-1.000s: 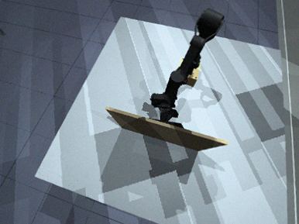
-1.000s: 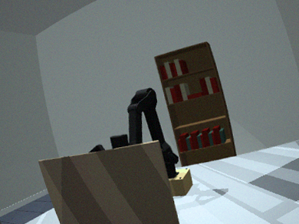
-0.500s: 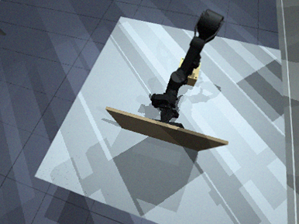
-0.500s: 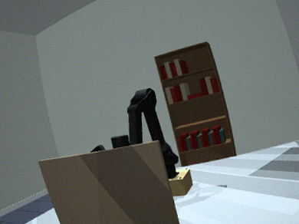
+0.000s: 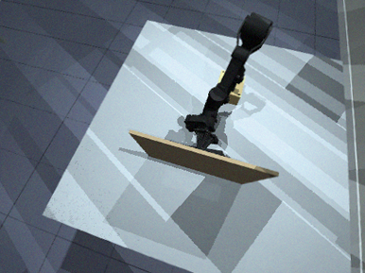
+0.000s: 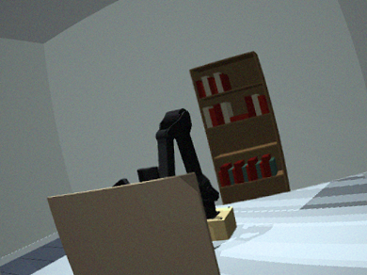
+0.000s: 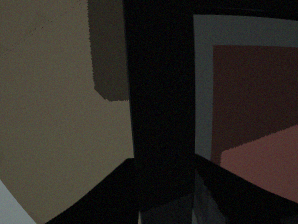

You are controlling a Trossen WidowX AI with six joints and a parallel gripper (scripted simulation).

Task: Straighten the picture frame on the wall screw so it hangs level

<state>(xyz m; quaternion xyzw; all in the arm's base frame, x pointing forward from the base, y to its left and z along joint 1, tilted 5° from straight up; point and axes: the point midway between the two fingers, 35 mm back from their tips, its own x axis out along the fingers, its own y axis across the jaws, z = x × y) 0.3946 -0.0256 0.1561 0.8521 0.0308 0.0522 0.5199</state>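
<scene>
The picture frame lies 5 cm below my gripper tip and 2 cm to the left of it. From my gripper tip the other things lie so: tan wall panel (7 cm below, 2 cm ahead).
</scene>
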